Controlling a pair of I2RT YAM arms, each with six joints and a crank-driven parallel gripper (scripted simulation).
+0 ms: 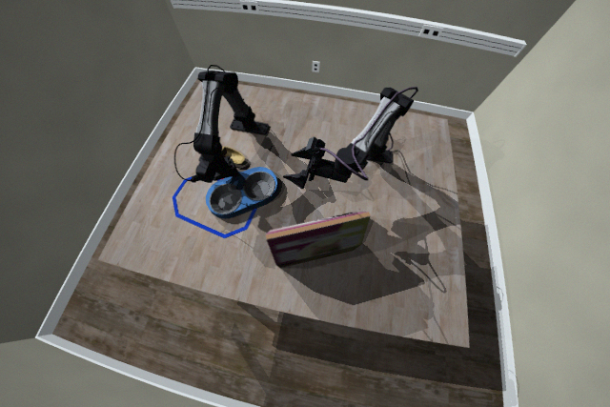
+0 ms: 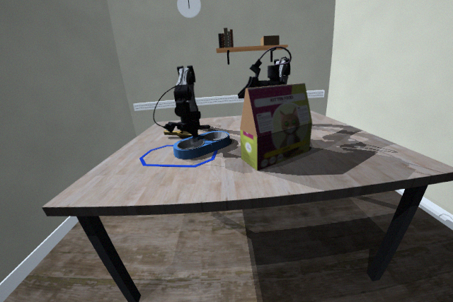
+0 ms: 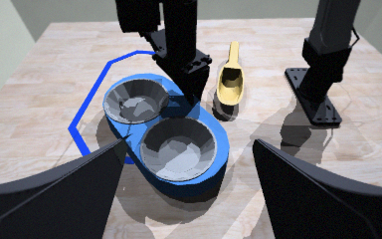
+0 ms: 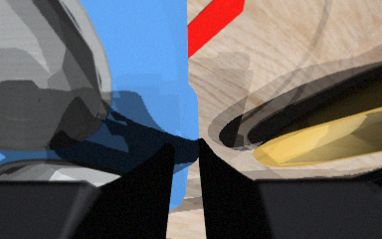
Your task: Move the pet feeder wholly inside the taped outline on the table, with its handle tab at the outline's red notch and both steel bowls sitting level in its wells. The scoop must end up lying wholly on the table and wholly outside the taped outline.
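Now: the blue pet feeder 6 cm ahead of my right hand, 5 cm to the left of it and 3 cm below it. Round my right hand: yellow scoop (10 cm to the right, 10 cm behind, 2 cm below); then blue taped outline (14 cm ahead, 6 cm to the right, 4 cm below); then kitten food bag (41 cm to the left, 20 cm ahead, 11 cm above).
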